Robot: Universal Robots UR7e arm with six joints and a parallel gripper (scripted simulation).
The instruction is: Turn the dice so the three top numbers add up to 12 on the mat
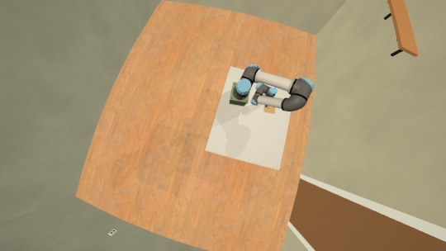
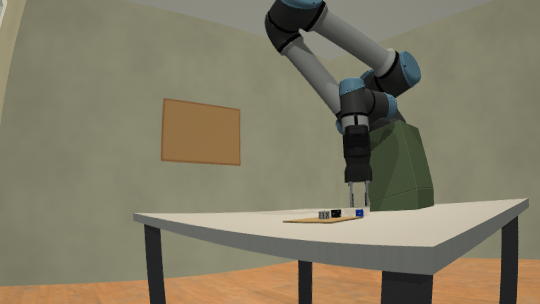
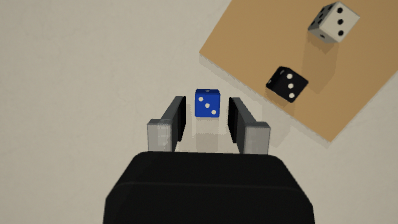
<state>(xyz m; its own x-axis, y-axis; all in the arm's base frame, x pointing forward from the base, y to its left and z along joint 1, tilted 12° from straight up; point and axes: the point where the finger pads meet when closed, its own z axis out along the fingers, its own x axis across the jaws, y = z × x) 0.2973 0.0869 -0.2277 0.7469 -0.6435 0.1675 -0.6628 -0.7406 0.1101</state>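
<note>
Right now my hand is 4 cm above the blue die. Round my hand: black die: 6 cm ahead, 3 cm to the right, 3 cm below; then white die: 11 cm ahead, 1 cm to the right, 3 cm below; then tan mat: 11 cm ahead, 1 cm to the right, 4 cm below.
</note>
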